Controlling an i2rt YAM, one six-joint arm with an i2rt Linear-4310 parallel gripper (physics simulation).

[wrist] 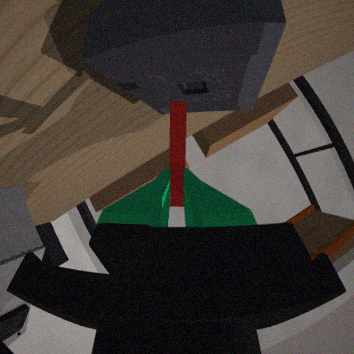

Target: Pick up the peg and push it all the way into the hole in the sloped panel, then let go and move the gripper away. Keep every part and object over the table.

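Frame: origin at the arm's base, x ahead, y left, z up, level; metres.
Seen in the pictures: gripper, fingertip midpoint: point(176, 174).
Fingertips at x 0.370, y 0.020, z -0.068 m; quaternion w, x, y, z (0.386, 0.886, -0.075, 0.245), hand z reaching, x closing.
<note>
A point is followed by its place in that frame.
The red peg point(178, 132) {x 0.385, y 0.035, z -0.093 m} is a long straight bar that points up the wrist view, away from the gripper. My gripper point(176, 174) {x 0.370, y 0.020, z -0.068 m} has green fingers and is shut on the peg's near end. The dark blue-grey block with the sloped panel point(160, 67) {x 0.390, y 0.061, z -0.130 m} fills the top middle of the view. A small rectangular hole point(194, 87) {x 0.421, y 0.026, z -0.126 m} shows low in its face, and a second dark recess point(129, 86) {x 0.370, y 0.033, z -0.148 m} lies to the left. The peg's far tip overlaps the panel's lower edge in the view, below and a little left of the hole. I cannot tell whether it touches the panel.
The wooden table top point(80, 155) {x 0.261, y -0.108, z -0.184 m} runs diagonally behind the block. Its brown edge pieces point(245, 120) point(135, 180) lie beyond the peg, right and left. A grey box-like part point(17, 220) {x 0.141, y -0.062, z -0.129 m} is at the left, and an orange-edged brown object point(322, 232) is at the right.
</note>
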